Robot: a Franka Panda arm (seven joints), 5 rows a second.
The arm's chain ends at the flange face. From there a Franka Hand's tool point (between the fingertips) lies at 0.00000 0.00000 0.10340 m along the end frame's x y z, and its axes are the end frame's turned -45 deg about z.
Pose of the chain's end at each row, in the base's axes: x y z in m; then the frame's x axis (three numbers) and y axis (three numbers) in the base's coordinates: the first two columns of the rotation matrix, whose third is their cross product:
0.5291 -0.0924 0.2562 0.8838 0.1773 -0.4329 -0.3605 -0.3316 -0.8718
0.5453 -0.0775 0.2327 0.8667 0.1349 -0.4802 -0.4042 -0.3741 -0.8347
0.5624 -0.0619 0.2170 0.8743 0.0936 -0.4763 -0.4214 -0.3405 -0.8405
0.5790 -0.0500 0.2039 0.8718 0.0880 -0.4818 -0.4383 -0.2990 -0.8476
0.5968 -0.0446 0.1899 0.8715 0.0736 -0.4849 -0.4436 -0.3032 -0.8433
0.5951 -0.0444 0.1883 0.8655 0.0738 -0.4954 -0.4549 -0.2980 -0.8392
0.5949 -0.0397 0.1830 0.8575 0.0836 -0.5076 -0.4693 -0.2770 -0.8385
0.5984 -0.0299 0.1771 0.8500 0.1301 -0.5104 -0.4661 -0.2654 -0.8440
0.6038 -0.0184 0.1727 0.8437 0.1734 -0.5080 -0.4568 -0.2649 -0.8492
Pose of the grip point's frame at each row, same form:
0.4983 0.0034 0.2325 0.8799 0.3598 0.3103 0.3700 -0.1091 -0.9226
0.5151 0.0174 0.2048 0.8987 0.3599 0.2507 0.3270 -0.1691 -0.9298
0.5375 0.0348 0.1903 0.9162 0.3070 0.2575 0.3202 -0.1746 -0.9311
0.5564 0.0482 0.1809 0.9264 0.2737 0.2587 0.3065 -0.1492 -0.9400
0.5752 0.0536 0.1660 0.9299 0.2664 0.2534 0.3026 -0.1624 -0.9392
0.5734 0.0540 0.1651 0.9337 0.2629 0.2431 0.2903 -0.1585 -0.9437
0.5731 0.0593 0.1625 0.9382 0.2550 0.2340 0.2745 -0.1368 -0.9518
0.5730 0.0689 0.1600 0.9306 0.2797 0.2359 0.2715 -0.0957 -0.9577
0.5747 0.0797 0.1578 0.9196 0.3099 0.2413 0.2736 -0.0647 -0.9597

